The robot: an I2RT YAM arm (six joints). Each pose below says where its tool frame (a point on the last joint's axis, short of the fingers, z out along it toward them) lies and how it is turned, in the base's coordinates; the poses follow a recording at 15 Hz.
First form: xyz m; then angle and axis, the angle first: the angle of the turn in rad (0 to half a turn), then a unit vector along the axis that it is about.
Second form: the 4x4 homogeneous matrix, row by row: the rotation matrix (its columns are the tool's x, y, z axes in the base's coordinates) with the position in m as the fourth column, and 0 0 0 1 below. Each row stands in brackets. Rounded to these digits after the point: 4 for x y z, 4 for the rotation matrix.
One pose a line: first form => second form
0.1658 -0.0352 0.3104 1.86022 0.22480 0.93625 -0.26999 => [[-0.2204 0.5293 0.8193 0.1658], [0.0118 0.8413 -0.5404 -0.0352], [-0.9753 -0.1095 -0.1917 0.3104], [0 0 0 1]]
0.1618 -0.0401 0.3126 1.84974 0.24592 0.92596 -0.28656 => [[-0.1982 0.5659 0.8003 0.1618], [0.0149 0.8181 -0.5748 -0.0401], [-0.9800 -0.1020 -0.1706 0.3126], [0 0 0 1]]
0.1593 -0.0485 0.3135 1.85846 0.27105 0.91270 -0.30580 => [[-0.1894 0.6108 0.7688 0.1593], [0.0243 0.7856 -0.6182 -0.0485], [-0.9816 -0.0984 -0.1637 0.3135], [0 0 0 1]]
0.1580 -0.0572 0.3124 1.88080 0.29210 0.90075 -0.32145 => [[-0.1937 0.6495 0.7353 0.1580], [0.0372 0.7538 -0.6561 -0.0572], [-0.9804 -0.0997 -0.1702 0.3124], [0 0 0 1]]
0.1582 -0.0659 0.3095 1.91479 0.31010 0.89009 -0.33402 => [[-0.2087 0.6836 0.6994 0.1582], [0.0547 0.7222 -0.6895 -0.0659], [-0.9765 -0.1056 -0.1881 0.3095], [0 0 0 1]]
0.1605 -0.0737 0.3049 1.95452 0.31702 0.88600 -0.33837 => [[-0.2362 0.6998 0.6741 0.1605], [0.0723 0.7045 -0.7060 -0.0737], [-0.9690 -0.1181 -0.2170 0.3049], [0 0 0 1]]
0.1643 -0.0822 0.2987 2.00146 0.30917 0.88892 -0.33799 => [[-0.2820 0.6967 0.6596 0.1643], [0.0824 0.7026 -0.7068 -0.0822], [-0.9559 -0.1449 -0.2555 0.2987], [0 0 0 1]]
